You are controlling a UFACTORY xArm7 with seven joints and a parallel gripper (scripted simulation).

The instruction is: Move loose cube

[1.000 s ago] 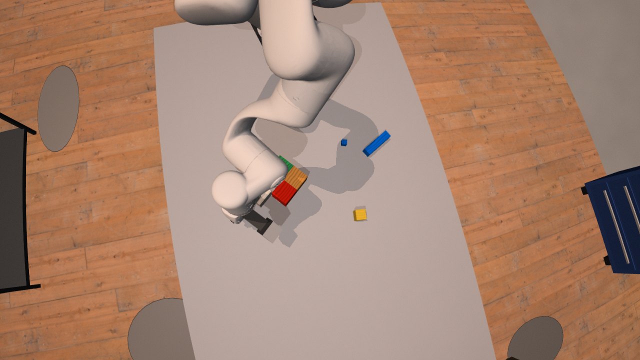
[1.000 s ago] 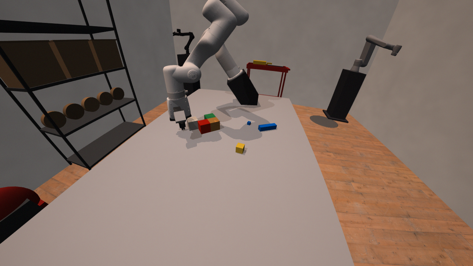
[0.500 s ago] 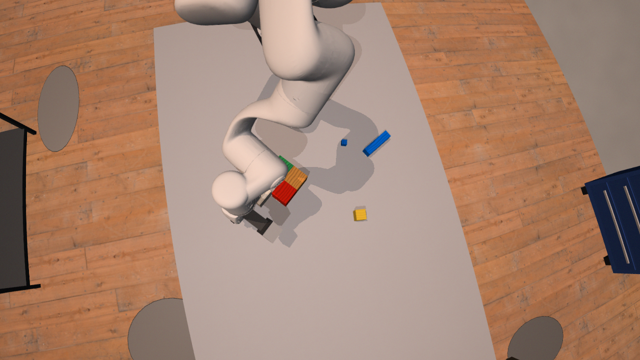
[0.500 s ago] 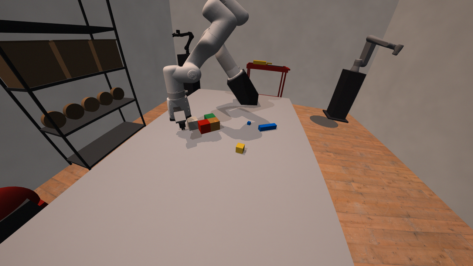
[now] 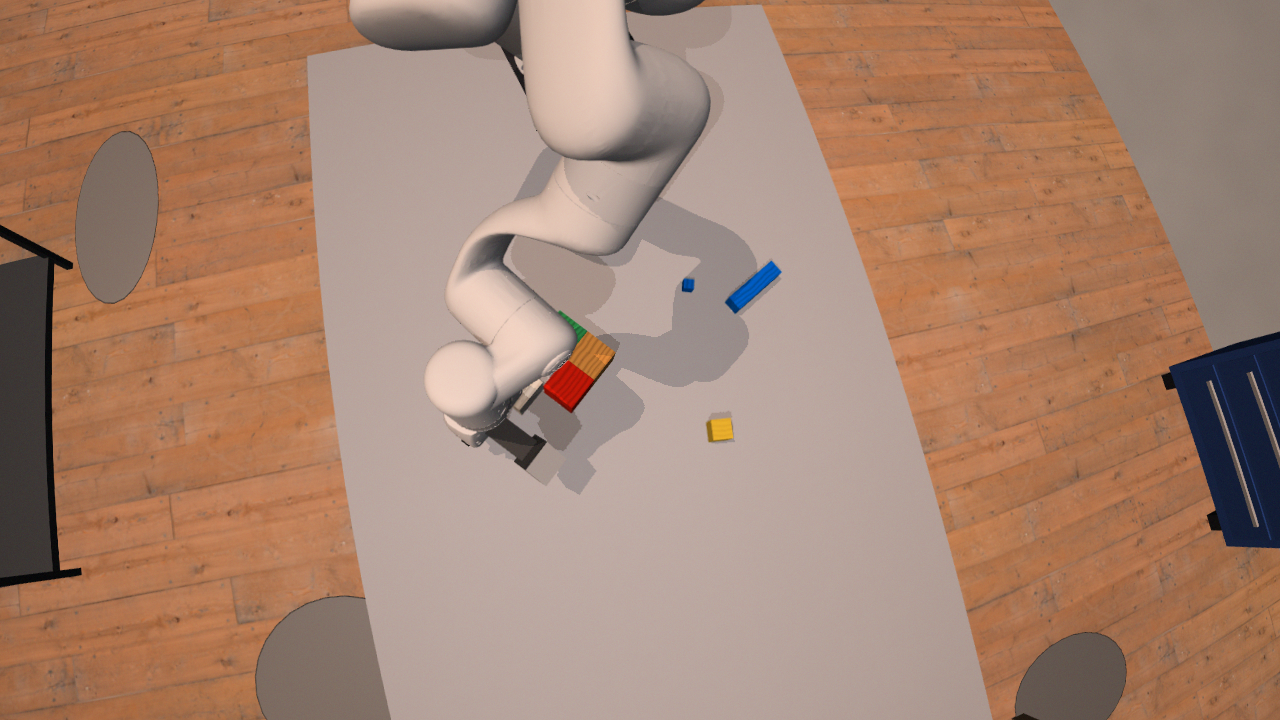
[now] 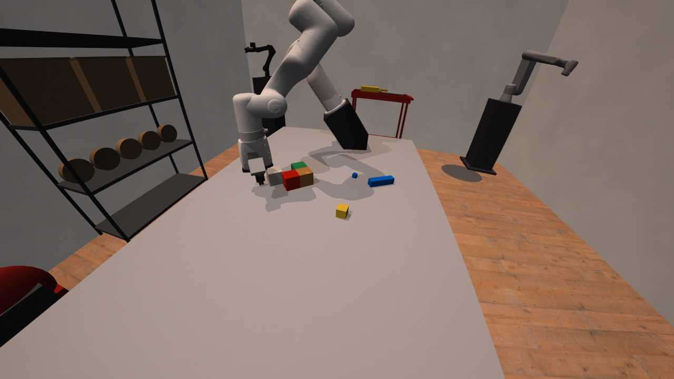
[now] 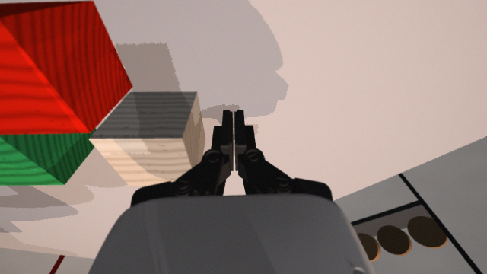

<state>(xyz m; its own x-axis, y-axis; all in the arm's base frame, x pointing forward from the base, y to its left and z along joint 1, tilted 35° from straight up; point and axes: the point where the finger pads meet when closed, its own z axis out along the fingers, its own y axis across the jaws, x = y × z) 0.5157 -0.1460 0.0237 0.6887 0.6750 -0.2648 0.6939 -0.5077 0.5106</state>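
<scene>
My gripper is now 4 cm past the white cube and 4 cm to the right of it. Round my hand: red cube 3 cm behind, 11 cm to the left; then orange cube 7 cm behind, 14 cm to the left; then green cube 10 cm behind, 11 cm to the left.
</scene>
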